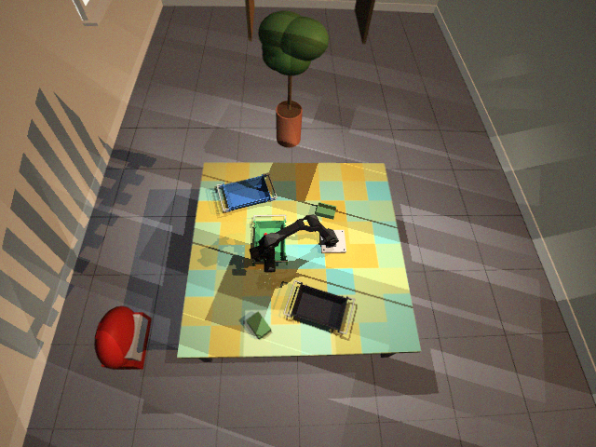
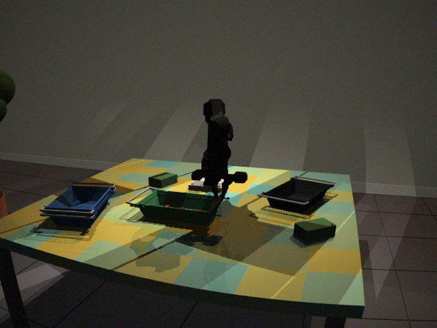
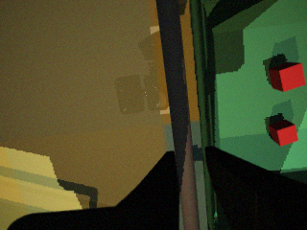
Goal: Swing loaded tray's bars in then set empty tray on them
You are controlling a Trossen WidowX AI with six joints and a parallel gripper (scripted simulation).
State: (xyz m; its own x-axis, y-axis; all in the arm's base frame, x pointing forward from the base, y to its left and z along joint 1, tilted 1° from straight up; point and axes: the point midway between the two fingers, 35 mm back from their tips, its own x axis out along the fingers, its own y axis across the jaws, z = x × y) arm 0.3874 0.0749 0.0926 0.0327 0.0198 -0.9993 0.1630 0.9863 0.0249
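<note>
Now: gripper tip 310 mm to the right of the black tray, 220 mm past it and 30 mm above it.
</note>
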